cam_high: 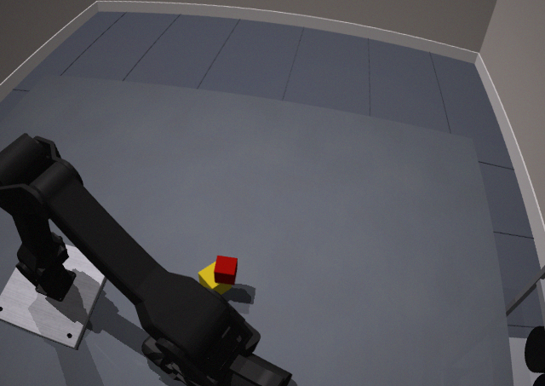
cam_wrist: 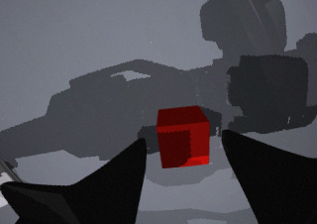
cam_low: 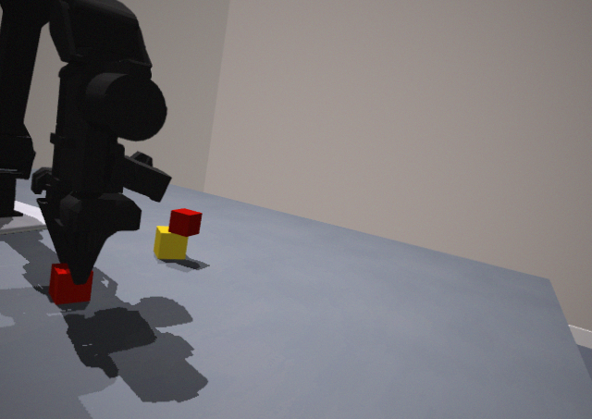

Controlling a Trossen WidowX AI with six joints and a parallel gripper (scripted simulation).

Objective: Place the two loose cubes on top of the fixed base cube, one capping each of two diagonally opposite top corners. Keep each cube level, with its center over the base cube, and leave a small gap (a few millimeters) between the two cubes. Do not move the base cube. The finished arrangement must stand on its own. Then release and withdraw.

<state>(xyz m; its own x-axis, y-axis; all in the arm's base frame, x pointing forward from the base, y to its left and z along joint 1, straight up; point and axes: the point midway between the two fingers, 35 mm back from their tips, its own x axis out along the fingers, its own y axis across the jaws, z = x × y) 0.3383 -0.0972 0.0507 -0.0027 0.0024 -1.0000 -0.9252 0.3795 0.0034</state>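
The yellow base cube is 200 mm to the left of my gripper tip, 50 mm behind it and 10 mm below it.
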